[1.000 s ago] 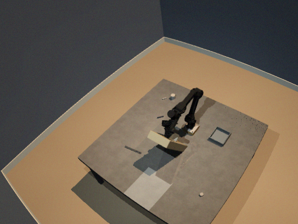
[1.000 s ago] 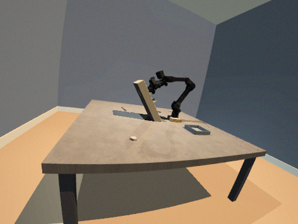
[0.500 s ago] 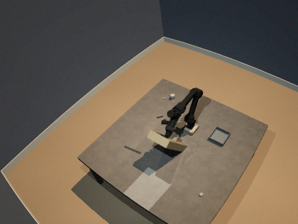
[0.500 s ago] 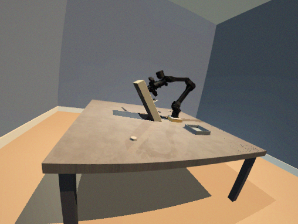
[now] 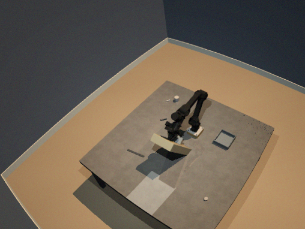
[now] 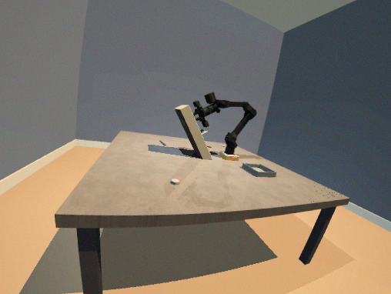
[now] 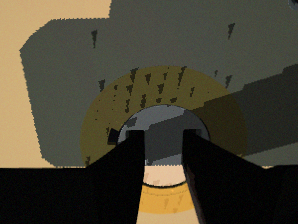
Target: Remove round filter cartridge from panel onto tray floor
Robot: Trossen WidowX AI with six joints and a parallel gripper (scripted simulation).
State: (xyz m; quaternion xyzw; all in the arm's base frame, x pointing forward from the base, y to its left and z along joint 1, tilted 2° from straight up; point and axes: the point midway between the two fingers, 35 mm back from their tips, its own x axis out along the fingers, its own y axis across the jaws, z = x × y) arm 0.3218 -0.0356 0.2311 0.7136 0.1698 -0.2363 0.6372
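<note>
Now: the cream service panel 40 mm behind my gripper tip and 80 mm below it. From my gripper tip the other things lie so: filter cartridge (10 mm ahead, 10 mm below); grey tray (390 mm behind, 320 mm to the left, 230 mm below).
</note>
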